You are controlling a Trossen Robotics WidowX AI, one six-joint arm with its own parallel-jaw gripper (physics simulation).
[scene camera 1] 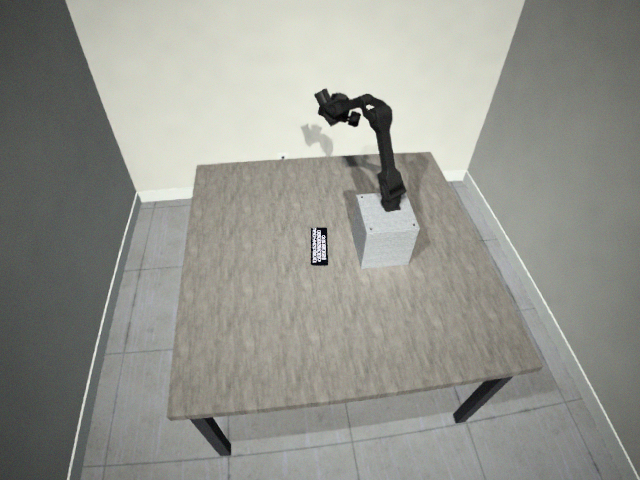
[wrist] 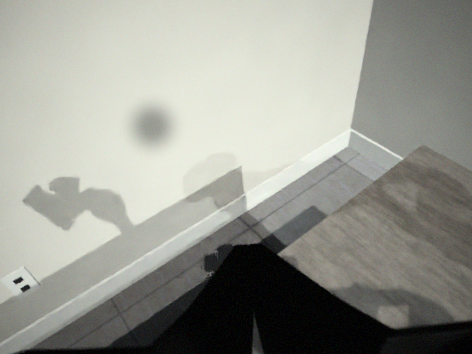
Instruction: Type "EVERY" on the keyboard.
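Seen in the pictures: gripper, fingertip midpoint: (wrist: 248, 257); arm's base at its link origin: (scene camera 1: 390, 205).
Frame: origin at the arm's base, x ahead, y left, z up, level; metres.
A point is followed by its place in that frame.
Note:
A small black keyboard (scene camera 1: 319, 246) @(x 0.275, y -0.029, z -0.208 m) with white key markings lies flat on the table, left of the grey base block in the scene view. Its single letters are too small to read. The keyboard does not show in the wrist view. My gripper (wrist: 248, 257) @(x 0.044, y -0.495, z 0.129 m) is shut, its dark fingers together at the bottom of the wrist view, with nothing seen between them. In the scene view the hand is raised high above the back of the table, far from the keyboard; its fingertips cannot be made out there.
The wooden table (scene camera 1: 268, 330) @(x 0.551, y 0.306, z -0.223 m) (wrist: 400, 225) @(x -0.315, y -0.530, z -0.223 m) carries the grey base block (scene camera 1: 387, 245) @(x 0.047, y 0.127, z -0.088 m) that my arm (scene camera 1: 385, 144) @(x 0.043, y -0.046, z 0.258 m) stands on. A pale wall (scene camera 1: 248, 77) (wrist: 200, 60) rises behind the table. A wall socket (wrist: 21, 281) shows at the lower left of the wrist view.

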